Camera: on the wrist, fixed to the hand. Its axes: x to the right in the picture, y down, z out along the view.
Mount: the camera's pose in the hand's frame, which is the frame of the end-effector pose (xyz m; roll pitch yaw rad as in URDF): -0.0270 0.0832 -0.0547 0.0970 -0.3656 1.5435
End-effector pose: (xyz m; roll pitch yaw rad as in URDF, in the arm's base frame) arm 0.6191 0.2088 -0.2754 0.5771 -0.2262 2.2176
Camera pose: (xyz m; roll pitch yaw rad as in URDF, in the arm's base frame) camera 0.5554 0.1279 -0.2819 -0.2552 -0.9175 -2.2342
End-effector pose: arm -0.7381 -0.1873 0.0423 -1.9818 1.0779 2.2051
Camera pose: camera -0.6350 -0.1868 0.0403 1.6827 0.5178 -0.8844
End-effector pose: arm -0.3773 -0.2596 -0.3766 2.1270 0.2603 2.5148
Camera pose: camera -0.3784 -0.2619 -0.2735 2.8890 -0.6153 1.1664
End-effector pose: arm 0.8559 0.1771 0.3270 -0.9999 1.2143 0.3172
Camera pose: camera 0.7586 0.1440 0.3176 1.3649 0.2327 2.4840
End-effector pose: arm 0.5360 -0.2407 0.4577 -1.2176 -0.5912 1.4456
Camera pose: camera 0.5623 -0.2121 0.3621 -0.7216 0.6565 2.4268
